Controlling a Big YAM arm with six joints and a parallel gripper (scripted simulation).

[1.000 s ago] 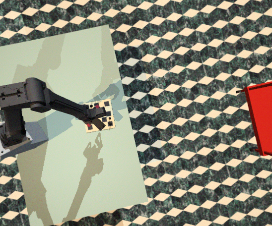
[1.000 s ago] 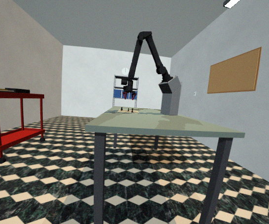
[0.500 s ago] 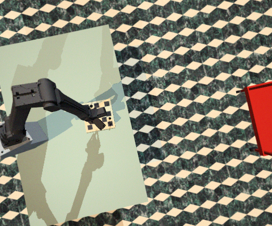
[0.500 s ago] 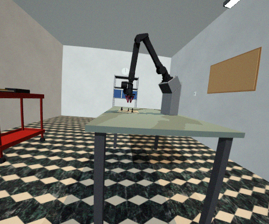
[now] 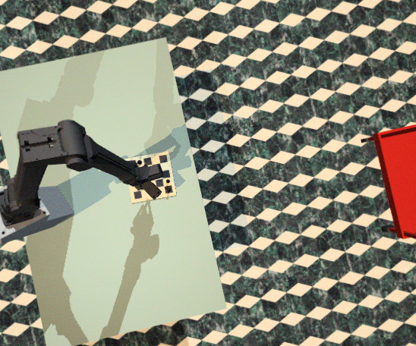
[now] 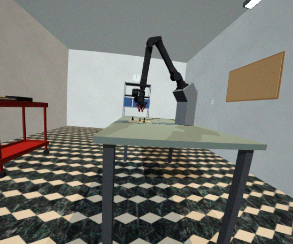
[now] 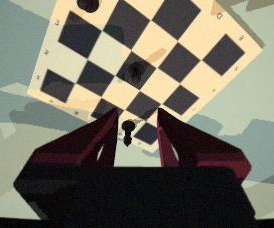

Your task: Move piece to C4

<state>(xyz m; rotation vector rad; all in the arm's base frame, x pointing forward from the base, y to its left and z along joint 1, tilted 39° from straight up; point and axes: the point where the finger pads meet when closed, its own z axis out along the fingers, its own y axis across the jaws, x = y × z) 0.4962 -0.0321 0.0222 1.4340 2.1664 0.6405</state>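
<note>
Right now my hand is 10 cm above the small chessboard.
</note>
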